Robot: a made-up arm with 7 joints. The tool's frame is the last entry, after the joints. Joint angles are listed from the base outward.
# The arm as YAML. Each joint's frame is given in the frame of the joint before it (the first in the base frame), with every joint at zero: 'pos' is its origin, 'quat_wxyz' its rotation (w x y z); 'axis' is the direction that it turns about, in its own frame. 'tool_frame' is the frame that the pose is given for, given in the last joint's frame.
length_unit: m
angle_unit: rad
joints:
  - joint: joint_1
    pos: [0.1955, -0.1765, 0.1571]
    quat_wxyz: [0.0, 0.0, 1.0, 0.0]
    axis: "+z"
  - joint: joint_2
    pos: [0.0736, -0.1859, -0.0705]
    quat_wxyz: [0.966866, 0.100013, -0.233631, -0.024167]
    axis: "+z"
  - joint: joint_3
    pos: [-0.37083, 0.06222, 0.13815]
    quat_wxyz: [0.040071, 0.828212, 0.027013, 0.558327]
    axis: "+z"
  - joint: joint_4
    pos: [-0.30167, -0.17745, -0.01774]
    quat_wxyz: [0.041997, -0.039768, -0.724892, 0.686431]
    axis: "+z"
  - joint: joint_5
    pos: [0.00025, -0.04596, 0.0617]
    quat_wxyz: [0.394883, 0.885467, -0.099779, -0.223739]
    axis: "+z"
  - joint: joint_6
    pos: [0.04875, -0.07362, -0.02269]
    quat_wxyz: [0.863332, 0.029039, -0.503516, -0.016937]
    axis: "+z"
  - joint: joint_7
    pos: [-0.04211, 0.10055, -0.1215]
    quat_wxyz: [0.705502, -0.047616, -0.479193, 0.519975]
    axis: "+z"
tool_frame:
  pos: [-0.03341, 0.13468, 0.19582]
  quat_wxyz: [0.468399, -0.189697, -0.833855, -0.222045]
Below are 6 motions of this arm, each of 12 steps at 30 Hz.
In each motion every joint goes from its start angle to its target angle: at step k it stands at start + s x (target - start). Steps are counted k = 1, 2, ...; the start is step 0. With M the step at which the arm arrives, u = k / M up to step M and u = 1 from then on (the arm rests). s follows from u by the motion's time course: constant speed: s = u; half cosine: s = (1 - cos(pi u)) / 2; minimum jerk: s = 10 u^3 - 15 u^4 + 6 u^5.
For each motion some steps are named. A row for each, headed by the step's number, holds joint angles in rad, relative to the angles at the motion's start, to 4 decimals.
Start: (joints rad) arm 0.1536 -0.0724 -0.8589 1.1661 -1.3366 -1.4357 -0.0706
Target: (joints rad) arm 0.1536 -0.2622 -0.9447 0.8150 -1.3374 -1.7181 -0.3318
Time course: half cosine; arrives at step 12
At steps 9, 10, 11, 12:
9: 0.0000 -0.1620 -0.0732 -0.2997 -0.0007 -0.2410 -0.2229
10: 0.0000 -0.1771 -0.0801 -0.3276 -0.0007 -0.2635 -0.2437
11: 0.0000 -0.1866 -0.0843 -0.3451 -0.0008 -0.2776 -0.2567
12: 0.0000 -0.1898 -0.0858 -0.3511 -0.0008 -0.2824 -0.2612

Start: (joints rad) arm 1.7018 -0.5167 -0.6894 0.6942 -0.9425 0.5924 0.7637
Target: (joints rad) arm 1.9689 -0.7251 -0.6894 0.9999 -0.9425 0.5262 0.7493
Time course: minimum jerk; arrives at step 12
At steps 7, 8, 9, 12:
7: 0.1745 -0.1362 0.0000 0.1997 0.0000 -0.0433 -0.0094
8: 0.2110 -0.1647 0.0000 0.2415 0.0000 -0.0523 -0.0114
9: 0.2395 -0.1868 0.0000 0.2741 0.0000 -0.0593 -0.0129
12: 0.2671 -0.2084 0.0000 0.3057 0.0000 -0.0662 -0.0144

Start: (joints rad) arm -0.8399 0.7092 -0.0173 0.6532 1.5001 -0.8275 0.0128
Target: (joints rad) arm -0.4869 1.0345 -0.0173 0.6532 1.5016 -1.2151 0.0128
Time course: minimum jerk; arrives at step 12
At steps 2, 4, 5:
2: 0.0125 0.0115 0.0000 0.0000 0.0001 -0.0138 0.0000
4: 0.0741 0.0683 0.0000 0.0000 0.0003 -0.0813 0.0000
5: 0.1224 0.1128 0.0000 0.0000 0.0005 -0.1343 0.0000

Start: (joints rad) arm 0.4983 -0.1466 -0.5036 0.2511 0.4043 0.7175 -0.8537
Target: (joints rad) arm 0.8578 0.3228 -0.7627 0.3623 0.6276 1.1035 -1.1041
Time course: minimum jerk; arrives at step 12
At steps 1, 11, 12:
1: 0.0018 0.0024 -0.0013 0.0006 0.0011 0.0020 -0.0013
11: 0.3577 0.4670 -0.2578 0.1106 0.2222 0.3840 -0.2491
12: 0.3595 0.4694 -0.2591 0.1112 0.2233 0.3860 -0.2504

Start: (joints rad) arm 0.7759 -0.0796 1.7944 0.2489 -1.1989 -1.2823 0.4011
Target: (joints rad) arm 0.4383 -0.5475 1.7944 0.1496 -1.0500 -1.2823 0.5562
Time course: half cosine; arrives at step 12
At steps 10, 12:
10: -0.3150 -0.4366 0.0000 -0.0926 0.1389 0.0000 0.1447
12: -0.3376 -0.4679 0.0000 -0.0993 0.1489 0.0000 0.1551

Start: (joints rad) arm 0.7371 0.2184 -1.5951 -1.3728 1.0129 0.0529 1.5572
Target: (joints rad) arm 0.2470 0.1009 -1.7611 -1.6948 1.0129 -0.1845 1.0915
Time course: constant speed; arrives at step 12
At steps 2, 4, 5, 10, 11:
2: -0.0817 -0.0196 -0.0277 -0.0537 0.0000 -0.0396 -0.0776
4: -0.1634 -0.0392 -0.0553 -0.1073 0.0000 -0.0791 -0.1552
5: -0.2042 -0.0490 -0.0692 -0.1342 0.0000 -0.0989 -0.1940
10: -0.4084 -0.0979 -0.1383 -0.2683 0.0000 -0.1978 -0.3881
11: -0.4493 -0.1077 -0.1522 -0.2952 0.0000 -0.2176 -0.4269

